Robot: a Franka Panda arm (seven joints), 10 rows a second.
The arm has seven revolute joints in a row. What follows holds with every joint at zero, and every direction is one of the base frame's. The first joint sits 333 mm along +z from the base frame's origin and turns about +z. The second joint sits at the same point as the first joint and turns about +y. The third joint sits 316 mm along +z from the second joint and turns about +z. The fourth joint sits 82.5 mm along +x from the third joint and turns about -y. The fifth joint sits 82.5 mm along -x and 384 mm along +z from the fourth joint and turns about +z. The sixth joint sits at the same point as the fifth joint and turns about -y. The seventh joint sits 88 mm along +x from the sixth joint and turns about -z. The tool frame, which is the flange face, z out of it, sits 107 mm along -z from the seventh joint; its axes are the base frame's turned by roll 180, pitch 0 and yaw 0 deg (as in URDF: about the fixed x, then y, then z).
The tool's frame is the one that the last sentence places.
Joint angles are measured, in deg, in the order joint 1, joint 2, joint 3, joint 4, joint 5, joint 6, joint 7. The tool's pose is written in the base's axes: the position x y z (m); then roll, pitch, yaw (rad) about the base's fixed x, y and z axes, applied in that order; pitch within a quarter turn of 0, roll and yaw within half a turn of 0. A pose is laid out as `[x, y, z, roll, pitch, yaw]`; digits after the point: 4 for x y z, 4 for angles.
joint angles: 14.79 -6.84 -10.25 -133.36 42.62 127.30 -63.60
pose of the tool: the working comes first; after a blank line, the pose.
Where each joint sits with the arm in this pose, in the base's axes (m; each line is computed from the numbers above, not from the rounded line before):
joint 1: 0.0000 0.0000 0.3330
joint 2: 0.0000 0.0000 0.3330
joint 3: -0.0364 -0.0096 0.6468
joint 4: 0.0453 -0.0032 0.6564
joint 5: 0.4013 0.0289 0.4936
joint 6: 0.4013 0.0289 0.4936
joint 7: 0.4835 -0.0004 0.4825
the tool: 0.4933 0.0601 0.3948

[0.4933, 0.0601, 0.3948, -2.7269, -0.4610, 0.6295]
